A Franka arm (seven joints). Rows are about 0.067 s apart.
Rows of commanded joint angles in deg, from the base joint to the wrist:
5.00, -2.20, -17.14, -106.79, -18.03, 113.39, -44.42
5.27, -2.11, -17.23, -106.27, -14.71, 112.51, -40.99
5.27, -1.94, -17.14, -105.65, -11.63, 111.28, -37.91
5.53, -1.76, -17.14, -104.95, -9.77, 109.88, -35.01
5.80, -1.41, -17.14, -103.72, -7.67, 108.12, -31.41
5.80, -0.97, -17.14, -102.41, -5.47, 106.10, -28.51
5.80, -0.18, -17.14, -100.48, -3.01, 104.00, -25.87
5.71, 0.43, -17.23, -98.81, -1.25, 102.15, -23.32
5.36, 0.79, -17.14, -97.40, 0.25, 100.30, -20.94
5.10, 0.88, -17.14, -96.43, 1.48, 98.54, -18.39
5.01, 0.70, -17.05, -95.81, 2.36, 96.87, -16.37
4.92, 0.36, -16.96, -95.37, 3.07, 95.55, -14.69
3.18, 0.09, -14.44, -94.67, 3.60, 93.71, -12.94
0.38, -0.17, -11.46, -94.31, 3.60, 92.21, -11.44
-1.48, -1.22, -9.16, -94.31, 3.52, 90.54, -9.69
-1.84, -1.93, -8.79, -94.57, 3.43, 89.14, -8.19
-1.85, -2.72, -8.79, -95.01, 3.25, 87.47, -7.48
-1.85, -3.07, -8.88, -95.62, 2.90, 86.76, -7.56
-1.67, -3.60, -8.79, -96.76, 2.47, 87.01, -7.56
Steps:
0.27, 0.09, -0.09, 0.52, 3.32, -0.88, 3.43
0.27, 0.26, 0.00, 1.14, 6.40, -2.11, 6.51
0.53, 0.44, 0.00, 1.84, 8.26, -3.51, 9.41
0.80, 0.79, 0.00, 3.07, 10.36, -5.27, 13.01
0.80, 1.23, 0.00, 4.38, 12.56, -7.29, 15.91
0.80, 2.02, 0.00, 6.31, 15.02, -9.39, 18.55
0.71, 2.63, -0.09, 7.98, 16.78, -11.24, 21.10
0.36, 2.99, 0.00, 9.39, 18.28, -13.09, 23.48
0.10, 3.08, 0.00, 10.36, 19.51, -14.85, 26.03
0.01, 2.90, 0.09, 10.98, 20.39, -16.52, 28.05
-0.08, 2.56, 0.18, 11.42, 21.10, -17.84, 29.73
-1.82, 2.29, 2.70, 12.12, 21.63, -19.68, 31.48
-4.62, 2.03, 5.68, 12.48, 21.63, -21.18, 32.98
-6.48, 0.98, 7.98, 12.48, 21.55, -22.85, 34.73
-6.84, 0.27, 8.35, 12.22, 21.46, -24.25, 36.23
-6.85, -0.52, 8.35, 11.78, 21.28, -25.92, 36.94
-6.85, -0.87, 8.26, 11.17, 20.93, -26.63, 36.86
-6.67, -1.40, 8.35, 10.03, 20.50, -26.38, 36.86

